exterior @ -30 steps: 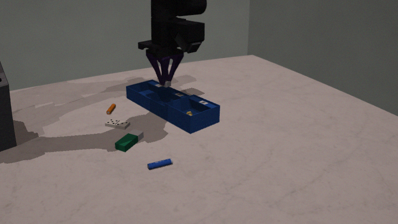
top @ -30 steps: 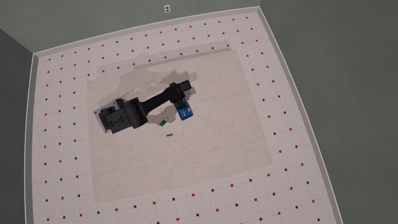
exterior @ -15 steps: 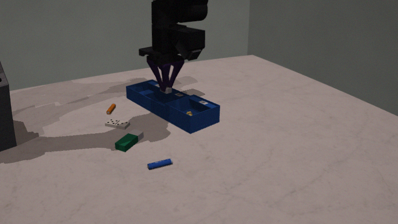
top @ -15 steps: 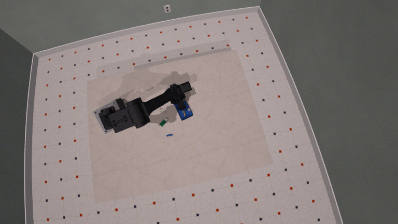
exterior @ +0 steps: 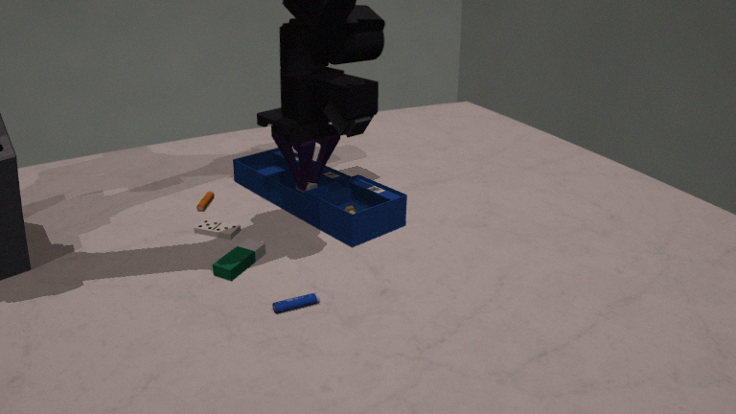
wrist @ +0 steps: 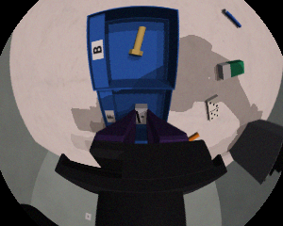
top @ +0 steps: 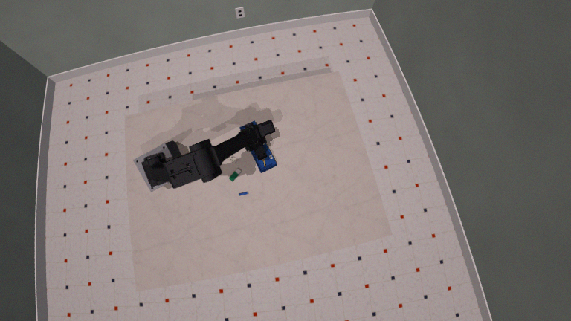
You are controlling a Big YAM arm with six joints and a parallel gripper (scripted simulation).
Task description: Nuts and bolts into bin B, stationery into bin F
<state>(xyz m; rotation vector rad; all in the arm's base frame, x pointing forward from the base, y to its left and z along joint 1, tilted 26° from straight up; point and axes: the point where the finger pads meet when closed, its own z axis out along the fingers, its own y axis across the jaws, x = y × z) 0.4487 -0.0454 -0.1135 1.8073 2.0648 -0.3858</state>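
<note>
My gripper is now 10 mm short of the blue three-part bin and 10 mm above it. The rest, counted from my hand: brass bolt: 10 mm ahead, 80 mm to the right, 20 mm below; then white domino: 130 mm behind, 10 mm to the right, 20 mm below; then grey metal piece: right at my hand.
</note>
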